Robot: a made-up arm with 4 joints.
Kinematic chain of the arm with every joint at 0, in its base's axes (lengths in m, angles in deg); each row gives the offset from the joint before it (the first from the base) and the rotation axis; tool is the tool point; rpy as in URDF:
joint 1: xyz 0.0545 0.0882 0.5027 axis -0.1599 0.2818 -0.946
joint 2: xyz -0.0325 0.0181 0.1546 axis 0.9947 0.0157 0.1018
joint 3: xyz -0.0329 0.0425 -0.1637 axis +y
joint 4: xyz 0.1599 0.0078 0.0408 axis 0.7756 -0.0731 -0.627
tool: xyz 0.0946 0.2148 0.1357 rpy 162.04 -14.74 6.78
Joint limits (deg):
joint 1: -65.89..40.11
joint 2: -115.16..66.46
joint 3: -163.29..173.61
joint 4: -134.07..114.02
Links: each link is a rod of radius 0.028 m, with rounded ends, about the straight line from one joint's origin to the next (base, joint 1, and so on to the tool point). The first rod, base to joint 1, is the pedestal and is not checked.
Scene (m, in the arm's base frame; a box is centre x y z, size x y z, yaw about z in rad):
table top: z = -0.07
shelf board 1: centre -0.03 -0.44 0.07 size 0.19 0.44 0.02 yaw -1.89
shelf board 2: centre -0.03 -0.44 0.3 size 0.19 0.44 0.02 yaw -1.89
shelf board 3: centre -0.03 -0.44 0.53 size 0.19 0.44 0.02 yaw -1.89
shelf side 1: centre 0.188 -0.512 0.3 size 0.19 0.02 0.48 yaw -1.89
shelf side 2: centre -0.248 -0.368 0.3 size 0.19 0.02 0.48 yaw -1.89
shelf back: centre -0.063 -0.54 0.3 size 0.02 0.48 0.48 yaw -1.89
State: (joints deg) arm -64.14 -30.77 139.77 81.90
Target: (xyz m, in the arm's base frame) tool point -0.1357 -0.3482 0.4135
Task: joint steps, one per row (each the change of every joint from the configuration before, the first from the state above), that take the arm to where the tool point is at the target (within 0.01 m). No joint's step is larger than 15 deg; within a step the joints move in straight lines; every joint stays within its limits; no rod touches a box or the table.
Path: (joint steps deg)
1: 9.44 -3.95 9.41 10.71
2: 9.45 -3.94 9.40 10.70
3: 9.44 -3.95 9.41 10.71
4: 8.45 -4.16 2.81 -12.42
5: 8.46 -4.16 2.81 -12.41

